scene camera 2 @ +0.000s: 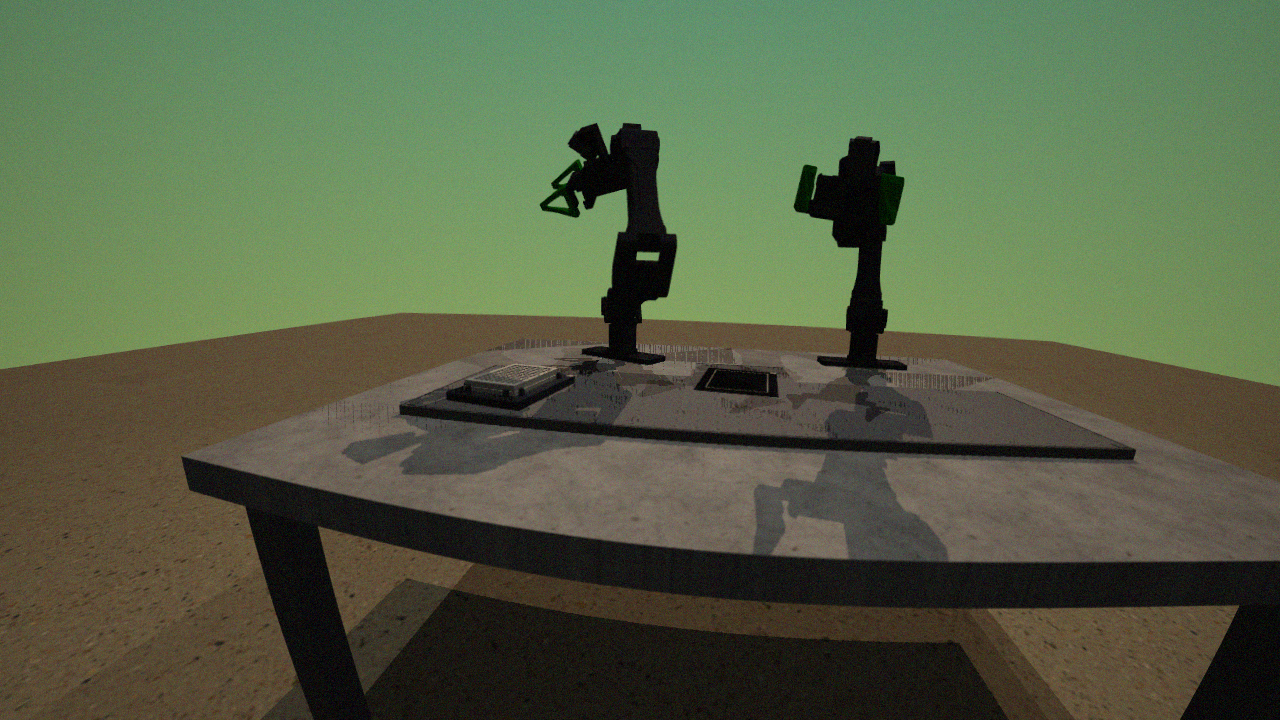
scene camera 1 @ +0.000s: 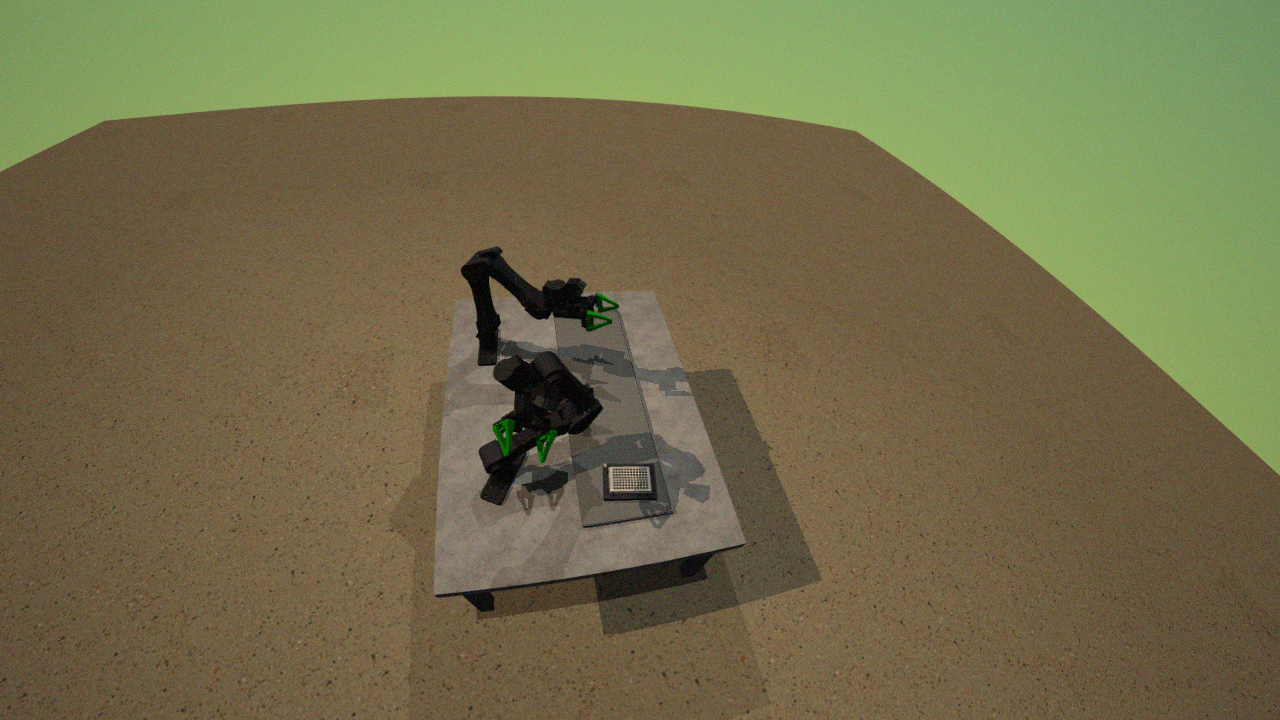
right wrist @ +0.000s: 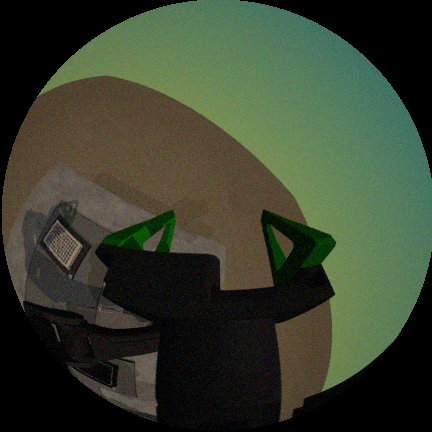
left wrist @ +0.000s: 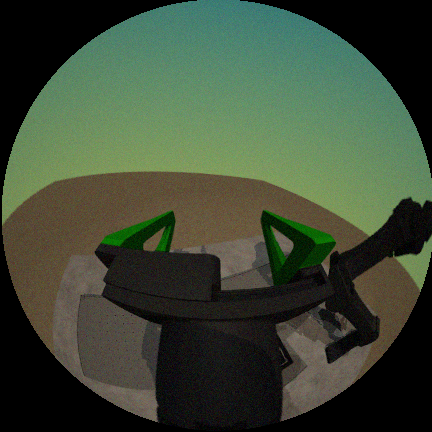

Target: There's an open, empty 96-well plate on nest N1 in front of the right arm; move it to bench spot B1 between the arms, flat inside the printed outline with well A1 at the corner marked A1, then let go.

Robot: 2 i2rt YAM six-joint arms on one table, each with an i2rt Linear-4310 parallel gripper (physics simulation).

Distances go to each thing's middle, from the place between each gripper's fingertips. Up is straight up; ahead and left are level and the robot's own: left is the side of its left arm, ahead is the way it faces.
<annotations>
I see my left gripper 50 mm past the well plate (scene camera 2: 512, 377), 430 mm to the left of it and 290 mm above it.
Right now my right hand is 300 mm short of the well plate, 40 mm to the right of it and 320 mm above it.
</annotations>
